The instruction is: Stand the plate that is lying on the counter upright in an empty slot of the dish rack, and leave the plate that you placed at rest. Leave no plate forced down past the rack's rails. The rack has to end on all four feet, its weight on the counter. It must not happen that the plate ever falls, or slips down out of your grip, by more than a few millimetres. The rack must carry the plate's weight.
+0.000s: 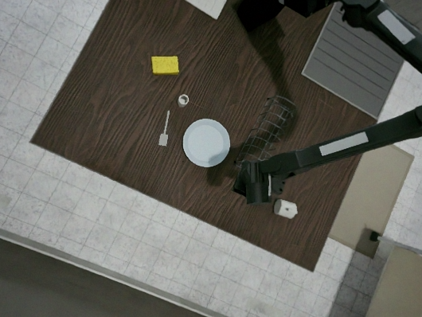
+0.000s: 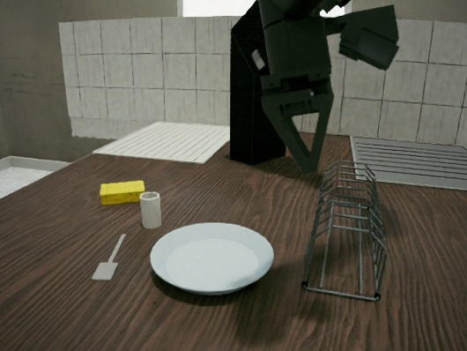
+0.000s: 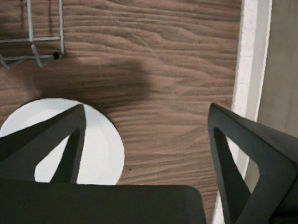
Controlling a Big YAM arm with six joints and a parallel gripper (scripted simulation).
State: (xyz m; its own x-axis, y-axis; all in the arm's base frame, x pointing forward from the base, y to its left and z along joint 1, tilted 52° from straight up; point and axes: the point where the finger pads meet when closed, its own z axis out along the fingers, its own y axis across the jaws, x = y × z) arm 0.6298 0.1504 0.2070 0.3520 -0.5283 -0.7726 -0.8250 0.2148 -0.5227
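Right now my hand is 220 mm above the plate, 170 mm to the left of it and 60 mm past it. Round my hand: white mat 740 mm to the right, 660 mm behind, 230 mm below; grey draining board 890 mm behind, 230 mm below, 100 mm to the left; white mug 280 mm to the left, 190 mm below, 70 mm behind.
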